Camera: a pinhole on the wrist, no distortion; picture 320 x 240 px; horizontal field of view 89.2 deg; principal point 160.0 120.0 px. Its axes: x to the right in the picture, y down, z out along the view. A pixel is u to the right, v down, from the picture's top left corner.
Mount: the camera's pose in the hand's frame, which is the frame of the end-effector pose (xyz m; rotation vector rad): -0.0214 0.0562 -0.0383 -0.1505 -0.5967 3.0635
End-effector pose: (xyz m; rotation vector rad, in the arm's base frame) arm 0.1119 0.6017 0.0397 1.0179 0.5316 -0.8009
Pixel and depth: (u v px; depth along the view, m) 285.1 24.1 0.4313
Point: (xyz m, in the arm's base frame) -0.0028 0.3942 0.5881
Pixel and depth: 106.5 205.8 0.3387
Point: -0.0376 0.3184 -0.0343
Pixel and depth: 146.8 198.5 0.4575
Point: -0.1514 0.2456 0.0223
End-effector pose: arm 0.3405 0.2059 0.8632 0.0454 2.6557 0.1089
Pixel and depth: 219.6 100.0 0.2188
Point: 0.5266 0.2134 0.7735
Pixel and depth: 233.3 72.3 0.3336
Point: 0.6577 0.2433 0.7020
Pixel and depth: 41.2 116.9 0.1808
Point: 0.3243 0.2077 0.6941
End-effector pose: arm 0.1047 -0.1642 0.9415 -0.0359 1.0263 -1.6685
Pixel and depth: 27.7 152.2 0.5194
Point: 0.0033 -0.7079 1.2102
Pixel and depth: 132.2 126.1 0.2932
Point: 0.1719 -0.3033 1.1273
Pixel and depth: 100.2 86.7 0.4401
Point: 0.2555 -0.4909 1.1743
